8 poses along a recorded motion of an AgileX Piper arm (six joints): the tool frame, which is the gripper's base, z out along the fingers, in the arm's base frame.
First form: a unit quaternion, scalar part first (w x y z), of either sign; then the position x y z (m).
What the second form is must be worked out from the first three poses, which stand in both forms.
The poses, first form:
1: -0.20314, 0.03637, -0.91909, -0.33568, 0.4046, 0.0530, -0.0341
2: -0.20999, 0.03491, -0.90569, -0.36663, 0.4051, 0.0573, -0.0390
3: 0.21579, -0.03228, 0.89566, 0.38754, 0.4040, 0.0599, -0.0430
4: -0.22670, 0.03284, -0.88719, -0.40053, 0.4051, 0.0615, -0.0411
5: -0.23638, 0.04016, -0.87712, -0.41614, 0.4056, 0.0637, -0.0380
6: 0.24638, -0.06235, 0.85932, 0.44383, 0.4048, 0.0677, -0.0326
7: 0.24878, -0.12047, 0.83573, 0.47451, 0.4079, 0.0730, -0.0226
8: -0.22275, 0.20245, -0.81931, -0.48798, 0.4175, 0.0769, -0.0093
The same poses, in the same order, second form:
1: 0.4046, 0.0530, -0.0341, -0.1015, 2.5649, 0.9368
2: 0.4051, 0.0573, -0.0390, -0.0971, 2.5182, 1.0194
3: 0.4040, 0.0599, -0.0430, -0.0895, 2.4827, 1.0742
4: 0.4051, 0.0615, -0.0411, -0.0905, 2.4451, 1.1038
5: 0.4056, 0.0637, -0.0380, -0.1101, 2.4051, 1.1411
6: 0.4048, 0.0677, -0.0326, -0.1701, 2.3440, 1.2107
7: 0.4079, 0.0730, -0.0226, -0.3282, 2.2769, 1.2928
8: 0.4175, 0.0769, -0.0093, -0.5591, 2.2627, 1.3477
